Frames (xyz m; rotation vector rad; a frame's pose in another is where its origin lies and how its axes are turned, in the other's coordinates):
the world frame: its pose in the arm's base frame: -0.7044 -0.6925 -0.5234 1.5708 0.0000 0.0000
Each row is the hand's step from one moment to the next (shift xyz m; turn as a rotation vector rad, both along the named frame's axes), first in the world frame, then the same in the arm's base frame.
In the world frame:
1: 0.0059 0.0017 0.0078 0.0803 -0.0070 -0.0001
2: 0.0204 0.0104 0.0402 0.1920 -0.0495 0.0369
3: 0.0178 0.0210 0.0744 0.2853 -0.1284 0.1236
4: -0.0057 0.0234 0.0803 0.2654 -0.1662 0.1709
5: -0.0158 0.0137 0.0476 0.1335 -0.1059 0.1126
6: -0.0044 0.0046 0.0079 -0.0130 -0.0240 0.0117
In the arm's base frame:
1: 0.0059 -0.0078 0.0017 0.0803 0.0001 -0.0070
2: 0.0204 -0.0402 0.0104 0.1920 -0.0369 -0.0495
3: 0.0178 -0.0744 0.0210 0.2853 -0.1236 -0.1284
4: -0.0057 -0.0803 0.0234 0.2654 -0.1709 -0.1662
5: -0.0158 -0.0476 0.0137 0.1335 -0.1126 -0.1059
6: -0.0044 -0.0079 0.0046 -0.0130 -0.0117 -0.0240

